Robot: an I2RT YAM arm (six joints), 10 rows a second.
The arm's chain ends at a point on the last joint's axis. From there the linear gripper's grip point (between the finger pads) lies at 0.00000 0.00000 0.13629 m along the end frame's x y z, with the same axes.
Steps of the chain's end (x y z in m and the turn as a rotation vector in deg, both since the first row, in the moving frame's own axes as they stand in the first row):
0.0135 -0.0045 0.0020 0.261 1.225 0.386
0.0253 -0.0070 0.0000 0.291 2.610 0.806
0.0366 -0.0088 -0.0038 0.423 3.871 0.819
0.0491 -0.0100 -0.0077 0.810 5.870 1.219
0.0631 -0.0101 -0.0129 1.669 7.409 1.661
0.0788 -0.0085 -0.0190 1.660 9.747 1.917
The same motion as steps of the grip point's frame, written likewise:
0.0164 -0.0051 0.0020 0.261 1.225 0.386
0.0315 -0.0076 -0.0001 0.291 2.610 0.806
0.0458 -0.0097 -0.0041 0.423 3.871 0.819
0.0631 -0.0118 -0.0084 0.810 5.870 1.219
0.0807 -0.0138 -0.0141 1.669 7.409 1.661
0.1019 -0.0120 -0.0210 1.660 9.747 1.917

